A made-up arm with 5 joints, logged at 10 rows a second.
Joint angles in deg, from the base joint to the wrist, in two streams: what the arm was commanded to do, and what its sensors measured. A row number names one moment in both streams.
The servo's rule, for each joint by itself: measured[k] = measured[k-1] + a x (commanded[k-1-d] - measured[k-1]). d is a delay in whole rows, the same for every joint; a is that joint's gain. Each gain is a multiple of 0.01, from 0.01 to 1. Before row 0 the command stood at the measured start. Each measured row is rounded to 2 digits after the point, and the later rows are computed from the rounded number. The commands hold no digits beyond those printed.
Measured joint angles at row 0:
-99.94, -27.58, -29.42, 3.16, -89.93
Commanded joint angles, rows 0 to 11:
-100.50, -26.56, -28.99, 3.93, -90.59
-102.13, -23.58, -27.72, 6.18, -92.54
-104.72, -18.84, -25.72, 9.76, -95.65
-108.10, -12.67, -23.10, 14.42, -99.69
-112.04, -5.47, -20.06, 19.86, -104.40
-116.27, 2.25, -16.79, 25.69, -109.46
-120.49, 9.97, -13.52, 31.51, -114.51
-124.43, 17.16, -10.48, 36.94, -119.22
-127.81, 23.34, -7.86, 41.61, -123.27
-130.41, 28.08, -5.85, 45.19, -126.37
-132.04, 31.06, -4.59, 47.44, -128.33
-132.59, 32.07, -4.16, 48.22, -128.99
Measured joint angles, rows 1 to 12:
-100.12, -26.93, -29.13, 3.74, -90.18
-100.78, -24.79, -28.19, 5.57, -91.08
-102.08, -20.98, -26.54, 8.71, -92.82
-104.07, -15.66, -24.24, 12.99, -95.43
-106.70, -9.14, -21.44, 18.14, -98.84
-109.86, -1.85, -18.32, 23.80, -102.88
-113.37, 5.71, -15.10, 29.58, -107.30
-117.02, 13.04, -12.00, 35.10, -111.83
-120.58, 19.63, -9.23, 39.98, -116.18
-123.82, 25.04, -6.97, 43.89, -120.05
-126.53, 28.89, -5.38, 46.55, -123.20
-128.53, 30.93, -4.56, 47.80, -125.40
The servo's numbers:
d 0
a 0.33 0.64 0.67 0.75 0.38

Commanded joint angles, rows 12 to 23:
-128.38, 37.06, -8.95, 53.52, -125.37
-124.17, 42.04, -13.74, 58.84, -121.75
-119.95, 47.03, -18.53, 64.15, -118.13
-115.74, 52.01, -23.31, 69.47, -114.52
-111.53, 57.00, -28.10, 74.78, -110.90
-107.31, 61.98, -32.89, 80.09, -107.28
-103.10, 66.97, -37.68, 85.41, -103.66
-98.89, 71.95, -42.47, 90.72, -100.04
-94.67, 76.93, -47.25, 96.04, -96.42
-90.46, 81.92, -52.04, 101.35, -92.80
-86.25, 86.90, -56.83, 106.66, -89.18
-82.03, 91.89, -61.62, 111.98, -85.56
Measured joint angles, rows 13 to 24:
-128.48, 34.85, -7.50, 52.09, -125.39
-127.06, 39.45, -11.68, 57.15, -124.01
-124.71, 44.30, -16.27, 62.40, -121.78
-121.75, 49.23, -20.99, 67.70, -119.02
-118.38, 54.20, -25.75, 73.01, -115.93
-114.73, 59.18, -30.53, 78.32, -112.64
-110.89, 64.17, -35.32, 83.64, -109.23
-106.93, 69.15, -40.11, 88.95, -105.74
-102.88, 74.13, -44.89, 94.27, -102.20
-98.78, 79.12, -49.68, 99.58, -98.63
-94.65, 84.10, -54.47, 104.89, -95.04
-90.49, 89.09, -59.26, 110.21, -91.44

